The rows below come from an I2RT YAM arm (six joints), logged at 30 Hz.
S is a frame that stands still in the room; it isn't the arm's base.
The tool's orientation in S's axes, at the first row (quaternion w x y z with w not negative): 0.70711 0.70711 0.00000 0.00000
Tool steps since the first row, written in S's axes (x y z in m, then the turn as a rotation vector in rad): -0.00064 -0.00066 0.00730 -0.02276 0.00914 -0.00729; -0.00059 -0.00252 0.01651 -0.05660 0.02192 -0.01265; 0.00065 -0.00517 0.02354 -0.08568 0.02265 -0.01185; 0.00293 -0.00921 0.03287 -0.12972 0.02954 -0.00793; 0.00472 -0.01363 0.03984 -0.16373 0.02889 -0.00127; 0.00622 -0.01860 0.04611 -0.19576 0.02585 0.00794
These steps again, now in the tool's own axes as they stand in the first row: -0.00064 0.00730 0.00066 -0.02276 -0.00729 -0.00914; -0.00059 0.01651 0.00252 -0.05660 -0.01265 -0.02192; 0.00065 0.02354 0.00517 -0.08568 -0.01185 -0.02265; 0.00293 0.03287 0.00921 -0.12972 -0.00793 -0.02954; 0.00472 0.03984 0.01363 -0.16373 -0.00127 -0.02889; 0.00622 0.04611 0.01860 -0.19576 0.00794 -0.02585
